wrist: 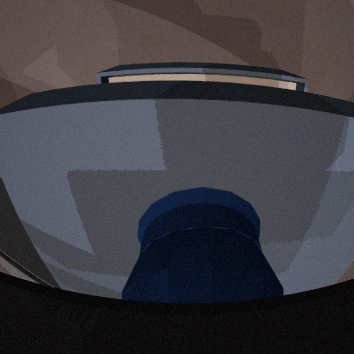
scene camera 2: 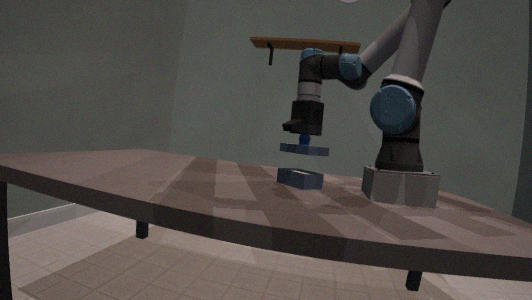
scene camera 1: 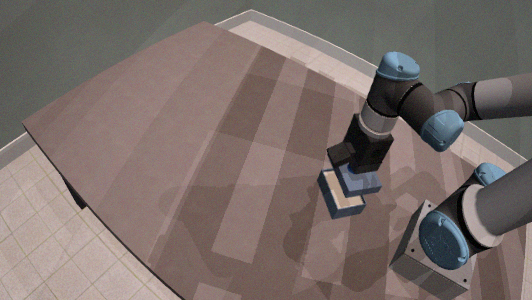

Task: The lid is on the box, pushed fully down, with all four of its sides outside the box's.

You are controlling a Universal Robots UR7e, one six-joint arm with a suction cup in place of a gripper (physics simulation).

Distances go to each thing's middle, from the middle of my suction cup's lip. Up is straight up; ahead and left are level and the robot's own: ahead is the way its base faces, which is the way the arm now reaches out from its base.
Right now the blue-grey box point(scene camera 1: 339, 206) is 120 mm below my suction cup and 10 mm to the right of it. Also, from my suction cup: blue-grey lid point(scene camera 1: 352, 185) (20 mm below, 10 mm to the right).
